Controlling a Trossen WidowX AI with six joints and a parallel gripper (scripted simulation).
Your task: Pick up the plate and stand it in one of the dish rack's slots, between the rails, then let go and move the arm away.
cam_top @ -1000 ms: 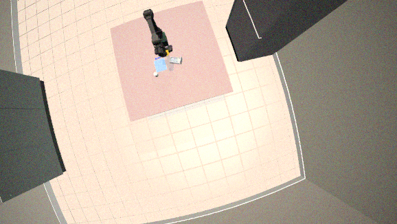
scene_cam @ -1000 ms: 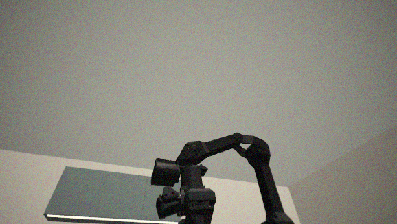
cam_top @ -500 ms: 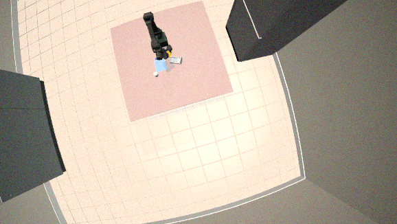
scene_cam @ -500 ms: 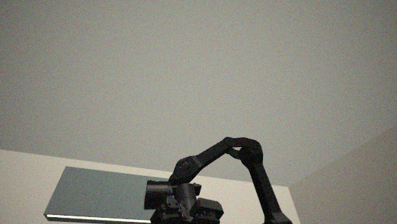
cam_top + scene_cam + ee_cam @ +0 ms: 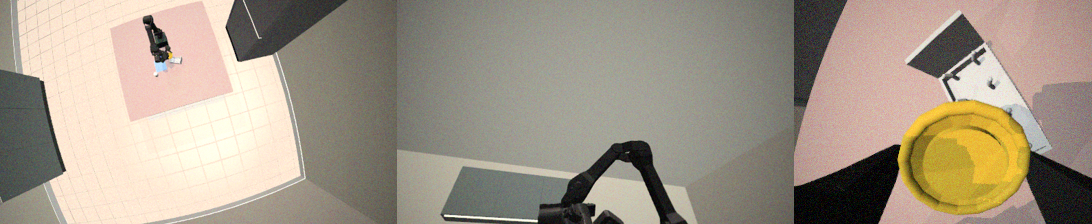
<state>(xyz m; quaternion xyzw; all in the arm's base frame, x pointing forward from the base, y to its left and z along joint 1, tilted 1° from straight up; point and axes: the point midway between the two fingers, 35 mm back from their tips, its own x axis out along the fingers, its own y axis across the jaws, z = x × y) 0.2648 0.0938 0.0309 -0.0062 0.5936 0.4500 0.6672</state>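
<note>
Right now my gripper tip is 20 mm short of the dish rack, 40 mm to the right of it and 80 mm above it. From my gripper tip the other things lie so: plate: right at my gripper tip; then small white cup: 170 mm ahead, 210 mm to the right, 80 mm below.
</note>
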